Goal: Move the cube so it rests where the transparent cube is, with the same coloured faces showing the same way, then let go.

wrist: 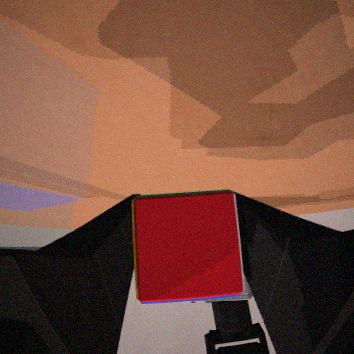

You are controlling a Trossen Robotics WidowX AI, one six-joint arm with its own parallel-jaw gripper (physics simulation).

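Places are measured from the arm's base along level axes (x ahead, y left, z up), in millimetres.
Pixels of known places: gripper, between the fingertips: (pixel 180 200).
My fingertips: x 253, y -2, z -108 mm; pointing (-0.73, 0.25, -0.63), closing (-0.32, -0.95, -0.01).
For each thing: its top centre in the pictures, then the offset to it from my fingertips. "pt": a spot on its surface instead. Level surfaces: height alone.
- transparent cube, a spot on its surface: (pixel 47 115) pt dx +64, dy +18, dz -14 mm
- purple-blue patch, a spot on its surface: (pixel 32 196) pt dx +59, dy +26, dz +7 mm
- orange-brown table top, height of its surface: dz -33 mm
The cube (pixel 187 247) shows a red face toward the camera, with thin edges of green at the top, yellow at the left, white at the right and blue at the bottom. My gripper (pixel 180 200) is shut on it, one black finger on each side. The transparent cube (pixel 47 115) shows at the left as a large, pale see-through shape, partly cut off by the view's edge. A purple-blue patch (pixel 32 196) shows in its lower part. The held cube appears to the right of it. Whether the two touch cannot be told.
The orange-brown table top (pixel 135 145) fills the upper view, with broad dark shadows at the upper middle and right. Pale grey ground shows beyond it at the lower left and right. A black robot part (pixel 235 335) stands at the bottom, below the held cube.
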